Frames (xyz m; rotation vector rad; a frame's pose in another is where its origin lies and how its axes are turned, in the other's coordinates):
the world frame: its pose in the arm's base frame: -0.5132 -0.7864 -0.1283 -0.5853 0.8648 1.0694
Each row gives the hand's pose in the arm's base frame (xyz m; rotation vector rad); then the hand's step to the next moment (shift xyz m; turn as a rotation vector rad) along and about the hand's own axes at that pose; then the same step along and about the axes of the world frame.
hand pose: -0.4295 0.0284 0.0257 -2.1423 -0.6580 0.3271
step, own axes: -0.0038 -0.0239 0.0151 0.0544 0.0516 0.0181
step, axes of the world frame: -0.0022 0.0242 0.0150 0.0637 -0.0434 0.0016
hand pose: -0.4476 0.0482 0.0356 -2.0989 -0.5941 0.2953
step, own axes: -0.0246 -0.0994 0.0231 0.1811 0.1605 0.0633
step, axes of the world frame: -0.0452 0.0750 0.0578 0.2086 -0.1374 0.0137
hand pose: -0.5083 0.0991 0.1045 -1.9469 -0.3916 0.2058
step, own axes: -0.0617 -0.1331 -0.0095 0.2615 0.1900 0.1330
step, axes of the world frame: -0.1116 0.0774 0.0563 0.3041 -0.1599 0.0644
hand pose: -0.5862 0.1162 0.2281 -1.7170 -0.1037 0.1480
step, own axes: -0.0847 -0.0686 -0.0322 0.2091 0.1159 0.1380
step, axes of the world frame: -0.0974 0.0577 -0.0094 0.2346 -0.1100 0.0951
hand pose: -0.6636 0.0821 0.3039 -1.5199 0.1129 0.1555
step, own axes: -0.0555 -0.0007 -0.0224 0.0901 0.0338 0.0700
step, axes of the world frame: -0.0315 0.0405 -0.0309 0.0929 -0.0461 0.0584
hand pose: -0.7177 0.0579 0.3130 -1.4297 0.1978 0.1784
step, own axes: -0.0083 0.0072 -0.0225 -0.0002 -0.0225 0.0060
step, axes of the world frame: -0.0065 0.0014 -0.0241 -0.0161 -0.0040 0.0163
